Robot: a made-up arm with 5 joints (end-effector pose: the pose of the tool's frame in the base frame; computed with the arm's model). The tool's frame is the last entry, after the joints.
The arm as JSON. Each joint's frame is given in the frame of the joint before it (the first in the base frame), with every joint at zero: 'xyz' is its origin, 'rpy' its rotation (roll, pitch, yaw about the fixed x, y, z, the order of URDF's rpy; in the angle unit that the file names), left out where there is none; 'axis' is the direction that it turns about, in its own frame. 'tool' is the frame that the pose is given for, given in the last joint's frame.
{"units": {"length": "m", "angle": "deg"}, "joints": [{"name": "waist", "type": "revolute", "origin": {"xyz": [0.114, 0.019, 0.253], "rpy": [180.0, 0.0, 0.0]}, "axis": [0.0, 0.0, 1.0]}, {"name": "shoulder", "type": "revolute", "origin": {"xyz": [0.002, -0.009, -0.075], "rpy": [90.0, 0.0, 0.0]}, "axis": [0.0, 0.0, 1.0]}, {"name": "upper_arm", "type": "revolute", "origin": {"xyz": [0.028, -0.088, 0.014]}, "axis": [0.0, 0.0, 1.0]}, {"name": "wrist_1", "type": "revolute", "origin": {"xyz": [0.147, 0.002, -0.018]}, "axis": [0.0, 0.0, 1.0]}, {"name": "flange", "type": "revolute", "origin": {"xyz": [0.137, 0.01, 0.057], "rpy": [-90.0, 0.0, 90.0]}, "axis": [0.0, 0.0, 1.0]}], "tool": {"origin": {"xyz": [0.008, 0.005, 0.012], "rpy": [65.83, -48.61, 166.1]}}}
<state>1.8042 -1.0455 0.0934 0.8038 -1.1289</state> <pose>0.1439 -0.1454 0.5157 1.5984 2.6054 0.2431</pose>
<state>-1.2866 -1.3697 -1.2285 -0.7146 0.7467</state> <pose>-0.0289 -0.2817 0.4417 0.9156 1.5107 0.8339</pose>
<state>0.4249 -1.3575 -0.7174 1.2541 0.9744</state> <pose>0.0860 0.0894 0.5881 -0.9948 -1.5807 1.8690</pose>
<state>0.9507 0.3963 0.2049 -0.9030 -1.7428</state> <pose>0.3490 -0.1883 0.3378 0.0689 2.5388 0.6187</pose>
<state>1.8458 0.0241 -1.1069 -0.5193 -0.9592</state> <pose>0.1453 -0.1120 0.6697 1.2727 1.8329 -1.6741</pose>
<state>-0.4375 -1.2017 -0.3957 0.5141 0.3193</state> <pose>0.0916 0.0689 0.6358 -0.1537 2.2301 -1.3925</pose>
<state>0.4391 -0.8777 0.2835 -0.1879 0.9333</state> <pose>0.2915 -0.0062 0.5669 -0.9421 -1.6119 1.8431</pose>
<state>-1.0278 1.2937 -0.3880 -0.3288 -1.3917</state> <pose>0.1993 0.2938 0.1264 1.6296 -1.5207 -0.2920</pose>
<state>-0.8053 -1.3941 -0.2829 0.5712 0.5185</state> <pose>0.0584 0.0387 0.6227 -0.3237 2.0573 -1.3419</pose>
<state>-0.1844 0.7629 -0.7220 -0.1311 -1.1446</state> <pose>0.4516 0.1503 0.3577 1.2815 -2.6965 -0.2693</pose>
